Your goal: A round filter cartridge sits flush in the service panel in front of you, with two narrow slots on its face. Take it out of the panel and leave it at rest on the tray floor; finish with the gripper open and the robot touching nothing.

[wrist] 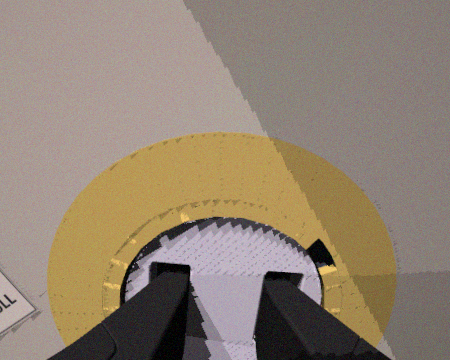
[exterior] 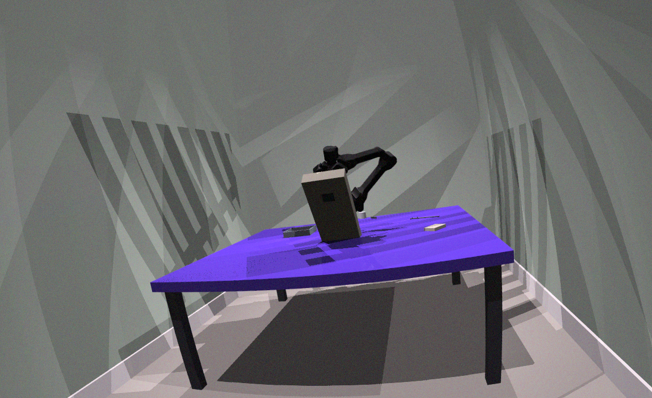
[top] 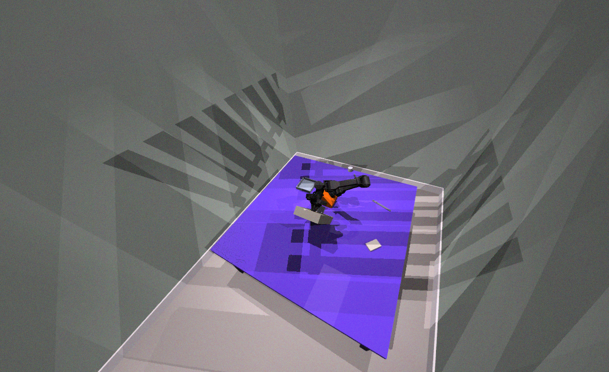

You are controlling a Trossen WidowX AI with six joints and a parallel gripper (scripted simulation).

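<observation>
The pale grey filter cartridge lies 10 mm ahead of my gripper tip and 10 mm below it. Also, from my gripper tip: beige service panel 40 mm behind, 80 mm below; then white flat block 110 mm behind, 430 mm to the left, 230 mm below; then dark shallow tray 380 mm behind, 320 mm to the right, 220 mm below.
</observation>
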